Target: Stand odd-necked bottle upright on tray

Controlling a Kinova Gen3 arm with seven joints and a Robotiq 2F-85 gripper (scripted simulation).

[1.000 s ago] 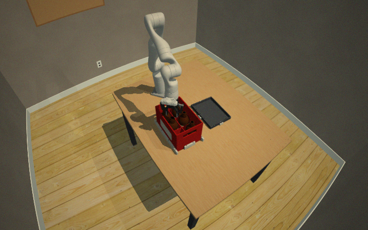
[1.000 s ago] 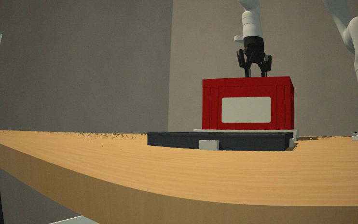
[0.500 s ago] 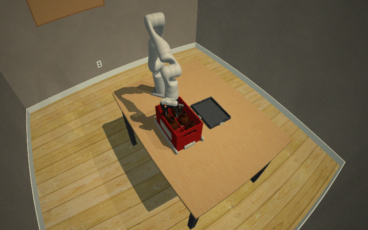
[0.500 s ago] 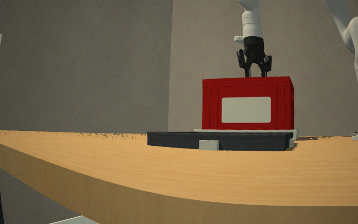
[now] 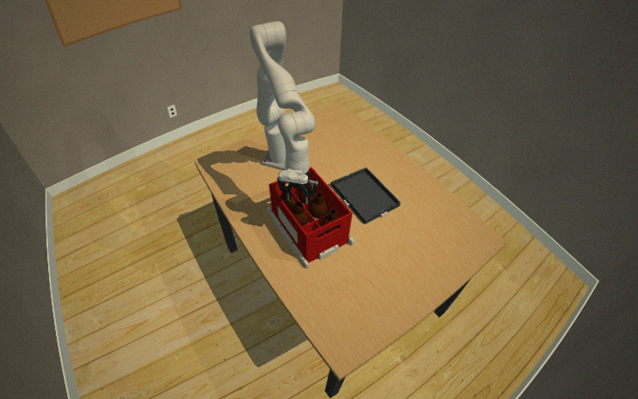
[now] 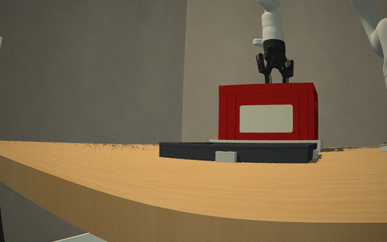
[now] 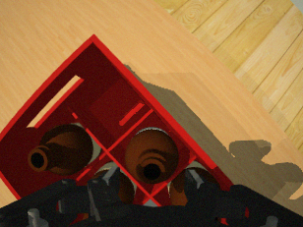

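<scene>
Right now my hand is 12 cm above the red crate and 4 cm to the right of it. Also, from my hand: dark grey tray (33 cm to the left, 19 cm below, 7 cm behind); then glass bottle (11 cm below, 10 cm to the left, 8 cm ahead).
</scene>
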